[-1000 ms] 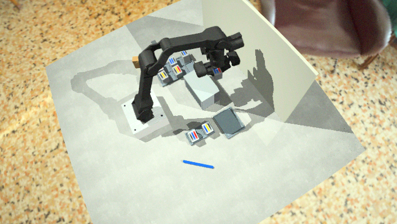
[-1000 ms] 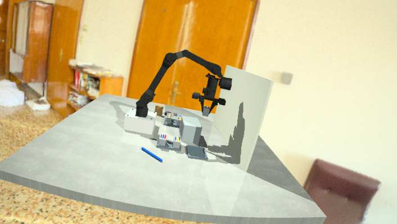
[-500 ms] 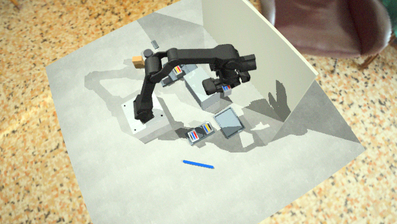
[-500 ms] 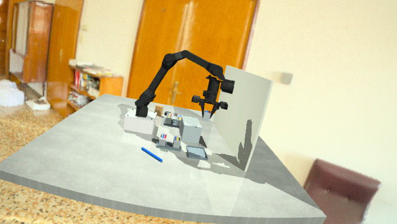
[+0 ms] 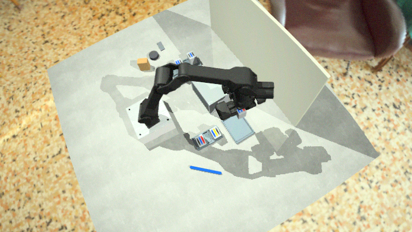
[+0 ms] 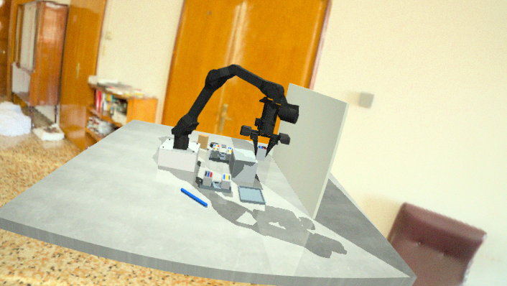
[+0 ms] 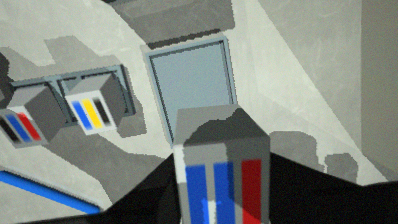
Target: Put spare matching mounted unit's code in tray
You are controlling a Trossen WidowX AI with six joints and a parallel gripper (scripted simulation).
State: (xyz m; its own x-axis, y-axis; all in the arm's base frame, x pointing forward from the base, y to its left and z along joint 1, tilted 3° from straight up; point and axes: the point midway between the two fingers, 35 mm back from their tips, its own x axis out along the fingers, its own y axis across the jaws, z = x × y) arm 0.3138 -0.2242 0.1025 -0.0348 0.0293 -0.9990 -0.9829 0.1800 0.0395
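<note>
Now: the grey tray 17 cm below my gripper tip. The rest, counted from my gripper tip: tall wall panel (23 cm ahead, 19 cm to the left, 6 cm above); blue pen (23 cm behind, 16 cm below, 8 cm to the right); mounted unit (21 cm to the left, 12 cm below, 2 cm behind).
</note>
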